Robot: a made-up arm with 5 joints. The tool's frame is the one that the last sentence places.
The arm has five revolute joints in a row. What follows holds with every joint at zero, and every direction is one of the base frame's. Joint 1 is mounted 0.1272 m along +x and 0.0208 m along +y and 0.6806 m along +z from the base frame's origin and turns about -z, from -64.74 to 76.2 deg. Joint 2 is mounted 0.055 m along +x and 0.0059 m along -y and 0.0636 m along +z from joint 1 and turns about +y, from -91.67 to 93.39 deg. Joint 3 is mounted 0.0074 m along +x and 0.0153 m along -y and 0.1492 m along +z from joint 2 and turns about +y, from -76.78 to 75.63 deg. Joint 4 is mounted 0.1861 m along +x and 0.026 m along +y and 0.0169 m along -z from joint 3 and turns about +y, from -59.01 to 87.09 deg. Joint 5 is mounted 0.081 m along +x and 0.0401 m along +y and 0.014 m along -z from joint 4 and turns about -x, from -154.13 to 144.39 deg. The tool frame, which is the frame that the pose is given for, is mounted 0.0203 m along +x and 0.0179 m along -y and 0.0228 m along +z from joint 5; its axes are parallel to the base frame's.
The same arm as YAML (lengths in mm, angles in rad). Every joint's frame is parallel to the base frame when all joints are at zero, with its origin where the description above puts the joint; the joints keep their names.
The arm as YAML. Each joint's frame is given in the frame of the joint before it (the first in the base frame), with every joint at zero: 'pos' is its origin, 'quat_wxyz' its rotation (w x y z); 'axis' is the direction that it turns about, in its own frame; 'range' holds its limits. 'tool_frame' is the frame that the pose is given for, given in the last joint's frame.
length_unit: mm
angle_unit: rad
joints:
  - joint: joint 1
    pos: [127.2, 20.8, 680.6]
    quat_wxyz: [1.0, 0.0, 0.0, 0.0]
    axis: [0.0, 0.0, -1.0]
    range: [-1.1299, 1.3299]
  - joint: joint 2
    pos: [55.0, -5.9, 63.6]
    quat_wxyz: [1.0, 0.0, 0.0, 0.0]
    axis: [0.0, 1.0, 0.0]
    range: [-1.5999, 1.63]
  - joint: joint 3
    pos: [7.4, -15.3, 149.2]
    quat_wxyz: [1.0, 0.0, 0.0, 0.0]
    axis: [0.0, 1.0, 0.0]
    range: [-1.3401, 1.32]
  - joint: joint 4
    pos: [186.1, 26.0, -16.9]
    quat_wxyz: [1.0, 0.0, 0.0, 0.0]
    axis: [0.0, 1.0, 0.0]
    range: [-1.0299, 1.52]
  - joint: joint 5
    pos: [81.0, 40.1, -14.0]
    quat_wxyz: [1.0, 0.0, 0.0, 0.0]
    axis: [-1.0, 0.0, 0.0]
    range: [-2.6901, 2.5201]
tool_frame:
  pos: [20.3, -17.9, 22.8]
  quat_wxyz: [1.0, 0.0, 0.0, 0.0]

